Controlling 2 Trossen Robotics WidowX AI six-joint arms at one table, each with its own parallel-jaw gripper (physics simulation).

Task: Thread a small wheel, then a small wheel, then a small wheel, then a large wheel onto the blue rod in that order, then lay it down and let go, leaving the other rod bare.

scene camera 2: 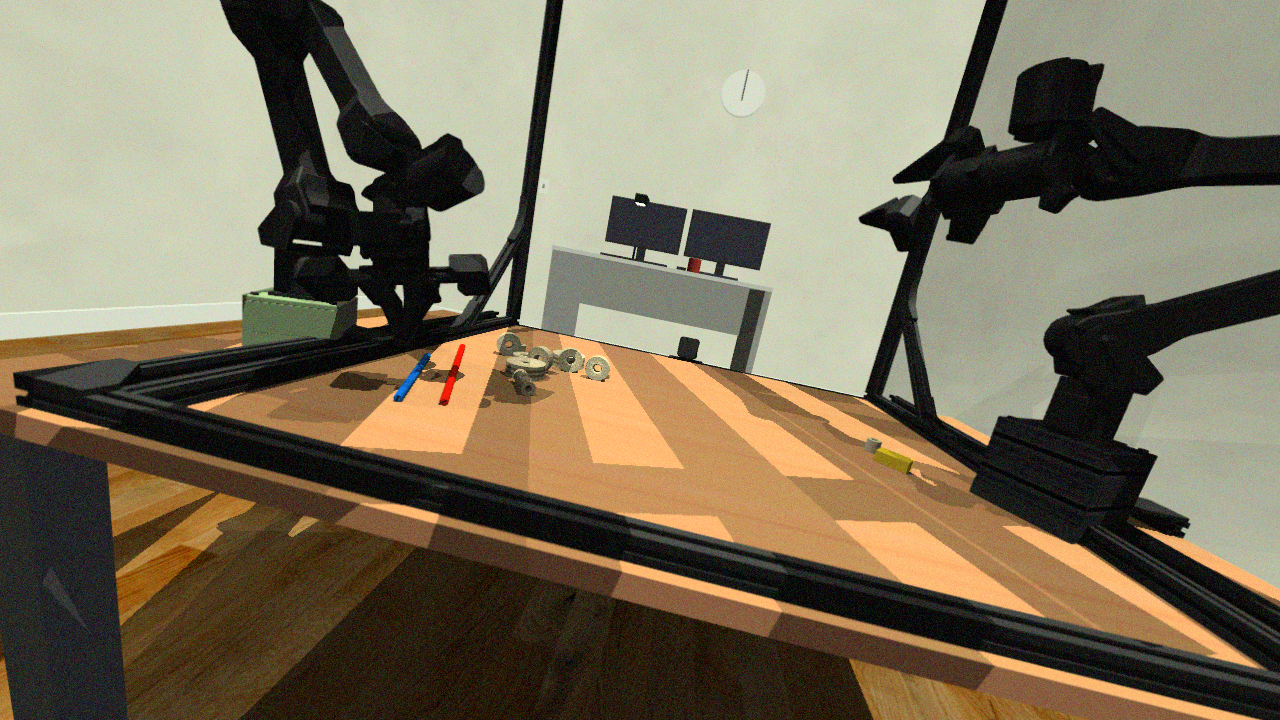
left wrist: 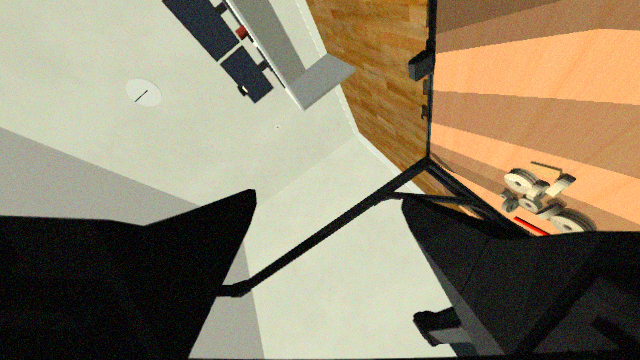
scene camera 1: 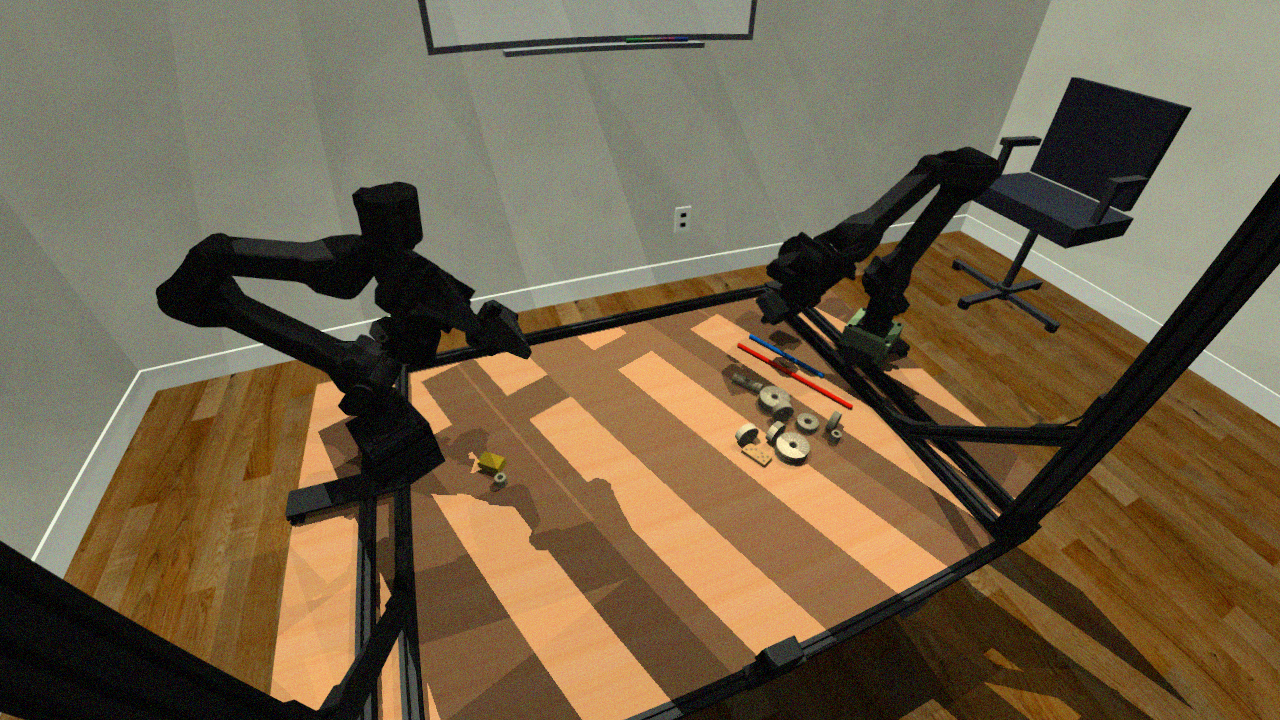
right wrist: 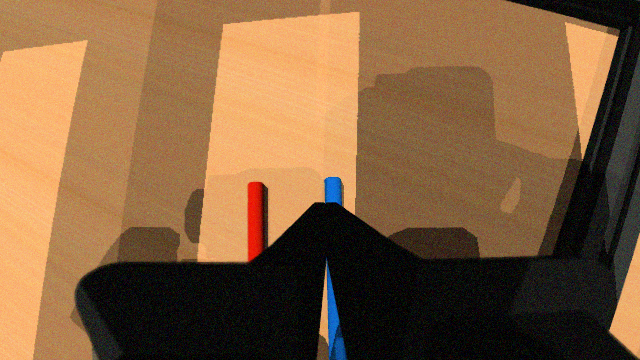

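Pixels of known places: left gripper, fingertip midpoint: [scene camera 2: 877,199] [left wrist: 330,199] [scene camera 1: 506,344]; right gripper, fingertip midpoint: [scene camera 2: 402,348] [scene camera 1: 762,321] [right wrist: 324,213]; left arm's base, origin of the base link: [scene camera 2: 1074,434] [scene camera 1: 386,422]; right arm's base, origin of the base link: [scene camera 2: 306,295] [scene camera 1: 875,325].
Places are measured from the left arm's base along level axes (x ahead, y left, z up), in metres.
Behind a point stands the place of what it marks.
Observation:
The blue rod [scene camera 1: 769,347] @[x 0.688, y -0.299, z -0.093 m] [scene camera 2: 412,377] @[x 0.690, y -0.307, z -0.091 m] [right wrist: 333,189] @[x 0.695, y -0.251, z -0.090 m] lies bare on the table beside the red rod [scene camera 1: 814,386] @[x 0.641, y -0.430, z -0.092 m] [scene camera 2: 453,376] @[x 0.645, y -0.325, z -0.091 m] [right wrist: 255,220] @[x 0.651, y -0.264, z -0.090 m], also bare. My right gripper [scene camera 1: 773,311] @[x 0.697, y -0.266, z -0.046 m] [scene camera 2: 407,335] @[x 0.697, y -0.266, z -0.046 m] [right wrist: 324,213] @[x 0.697, y -0.266, z -0.046 m] is shut and empty above the blue rod and hides part of it in the right wrist view. A large wheel [scene camera 1: 792,446] @[x 0.474, y -0.472, z -0.090 m] lies flat, and another large wheel [scene camera 1: 775,400] @[x 0.540, y -0.396, z -0.078 m] [scene camera 2: 528,362] @[x 0.546, y -0.394, z -0.081 m] lies nearer the rods. Small wheels [scene camera 1: 807,421] @[x 0.549, y -0.463, z -0.094 m] [scene camera 1: 746,434] @[x 0.427, y -0.403, z -0.071 m] lie among them, some upright. My left gripper [scene camera 1: 501,324] @[x 0.094, y -0.272, z 0.253 m] [scene camera 2: 878,198] @[x 0.094, y -0.272, z 0.253 m] [left wrist: 330,199] @[x 0.094, y -0.272, z 0.253 m] is open and empty, high above the table and far from the rods.
A perforated plate [scene camera 1: 756,454] @[x 0.418, y -0.433, z -0.092 m] and a bolt-like piece [scene camera 1: 745,382] @[x 0.551, y -0.324, z -0.086 m] [scene camera 2: 524,385] @[x 0.560, y -0.295, z -0.086 m] lie by the wheels. A yellow block [scene camera 1: 491,462] @[x 0.100, y -0.122, z -0.085 m] [scene camera 2: 893,460] @[x 0.113, y -0.109, z -0.089 m] and a small round piece [scene camera 1: 499,479] @[x 0.091, y -0.155, z -0.091 m] [scene camera 2: 872,444] @[x 0.099, y -0.154, z -0.087 m] lie near the left arm's base. A green box [scene camera 2: 295,319] @[x 0.839, y -0.410, z -0.059 m] stands by the right arm's base.

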